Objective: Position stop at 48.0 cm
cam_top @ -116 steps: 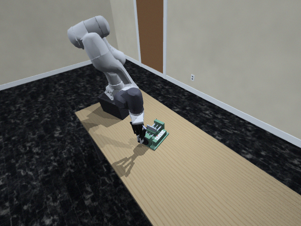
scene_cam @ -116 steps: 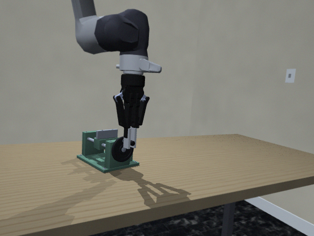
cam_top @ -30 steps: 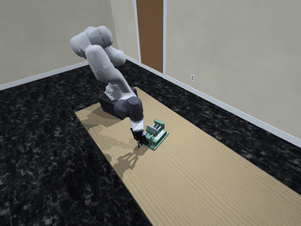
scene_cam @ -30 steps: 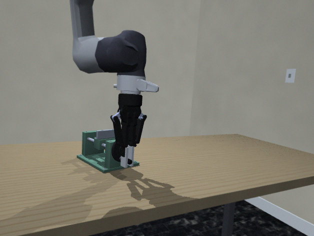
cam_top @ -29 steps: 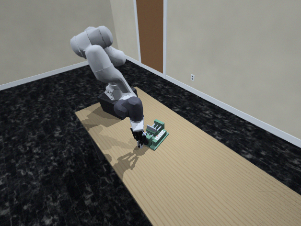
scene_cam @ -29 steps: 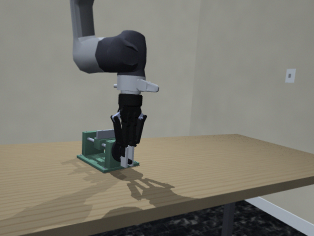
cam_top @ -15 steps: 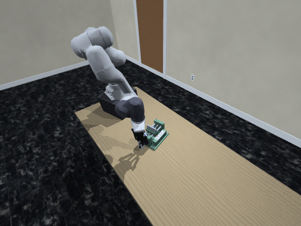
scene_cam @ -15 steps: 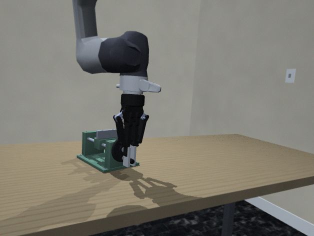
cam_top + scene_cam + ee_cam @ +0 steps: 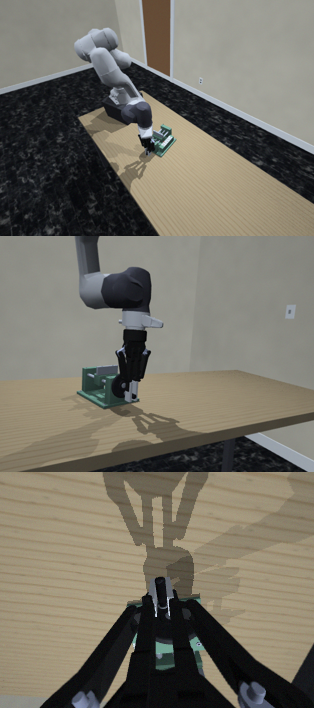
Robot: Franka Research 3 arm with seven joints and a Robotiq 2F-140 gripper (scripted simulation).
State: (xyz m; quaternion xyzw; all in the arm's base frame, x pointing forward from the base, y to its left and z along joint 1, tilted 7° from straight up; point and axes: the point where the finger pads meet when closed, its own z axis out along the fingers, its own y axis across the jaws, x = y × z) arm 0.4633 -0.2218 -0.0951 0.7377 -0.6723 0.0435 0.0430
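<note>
Right now the stop block is 1 cm behind my hand, 13 cm to the left of it and 3 cm above it. Round my hand: black handwheel: 2 cm to the left, 1 cm below.
</note>
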